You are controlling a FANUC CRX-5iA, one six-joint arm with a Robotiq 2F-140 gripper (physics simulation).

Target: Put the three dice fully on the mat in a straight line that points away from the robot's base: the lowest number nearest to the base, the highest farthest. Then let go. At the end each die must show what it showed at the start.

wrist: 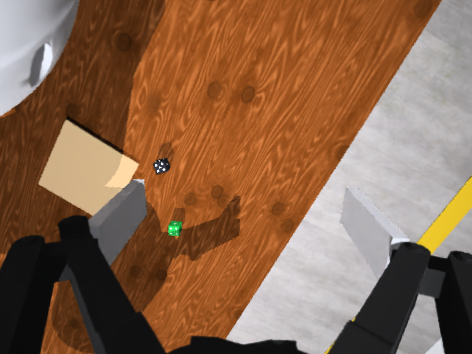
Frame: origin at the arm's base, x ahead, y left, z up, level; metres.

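Seen in the pictures: gripper, fingertip midpoint: (243, 200).
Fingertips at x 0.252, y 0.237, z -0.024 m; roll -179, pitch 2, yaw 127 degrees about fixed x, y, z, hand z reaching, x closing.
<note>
Offsets run from my fingertips to a thing's top centre. Level surfaces: height alone.
The tan square mat @(dx +0.239, dy -0.177, dz -0.273 m) (80, 165) lies on the wooden table at the left of the wrist view, its lower right part hidden by the left finger. A black die @(dx +0.136, dy -0.080, dz -0.257 m) (161, 166) with several white pips sits on the table just right of the mat. A green die @(dx +0.221, dy +0.005, dz -0.257 m) (174, 228) sits on the table below it, off the mat; its pips are too small to read surely. The third die does not show in this view. My gripper (243, 200) is open and empty, high above the table, with both dice nearer to its left finger.
A white rounded robot part (30, 45) stands at the upper left. The wooden table @(dz -0.277 m) (280, 65) ends in a diagonal edge, with the grey floor (400, 125) and a yellow floor stripe (450, 212) beyond it at the right. Dark shadows fall across the table's left part and near the green die.
</note>
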